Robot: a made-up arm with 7 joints.
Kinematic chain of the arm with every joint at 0, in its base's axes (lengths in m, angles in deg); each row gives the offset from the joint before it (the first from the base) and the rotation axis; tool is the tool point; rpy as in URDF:
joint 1: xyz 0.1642 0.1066 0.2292 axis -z
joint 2: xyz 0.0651 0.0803 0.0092 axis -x
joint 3: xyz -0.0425 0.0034 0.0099 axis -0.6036 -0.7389 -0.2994
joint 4: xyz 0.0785 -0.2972 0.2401 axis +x
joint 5: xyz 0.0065 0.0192 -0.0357 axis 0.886 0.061 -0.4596
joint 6: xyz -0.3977 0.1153 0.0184 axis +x
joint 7: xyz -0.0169 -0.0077 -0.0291 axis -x
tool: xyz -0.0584 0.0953 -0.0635 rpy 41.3 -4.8 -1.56
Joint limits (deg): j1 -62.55..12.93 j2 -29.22..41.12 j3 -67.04..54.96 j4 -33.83..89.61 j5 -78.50..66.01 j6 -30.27..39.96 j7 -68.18..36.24
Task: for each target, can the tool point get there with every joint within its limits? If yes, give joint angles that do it. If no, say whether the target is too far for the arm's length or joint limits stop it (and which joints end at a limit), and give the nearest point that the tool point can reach.
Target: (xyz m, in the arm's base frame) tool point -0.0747 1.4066 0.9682
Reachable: no: too far | nearest point -0.1281 0.6614 0.6801 | short by 0.801 m
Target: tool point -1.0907 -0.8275 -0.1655
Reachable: no: too far | nearest point -0.4449 -0.2742 0.2898 | short by 0.965 m
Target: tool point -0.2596 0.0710 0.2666
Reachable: yes | joints 2.54 24.99 27.24 -14.37 -21.32 17.36 0.14
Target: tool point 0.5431 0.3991 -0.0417
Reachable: no: joint limits stop it (at a limit: joint 1, joint 2, joint 3, joint 5, joint 6) | nearest point 0.8535 0.1714 0.0115 | short by 0.389 m
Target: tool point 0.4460 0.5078 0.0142
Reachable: no: joint limits stop it (at a limit: joint 1, joint 3, joint 4, joint 5, joint 7) | nearest point 0.0341 0.4521 0.1020 | short by 0.425 m
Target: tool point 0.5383 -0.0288 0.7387
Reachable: yes | joints -53.94 -1.31 -40.57 48.04 45.90 -17.34 -40.11
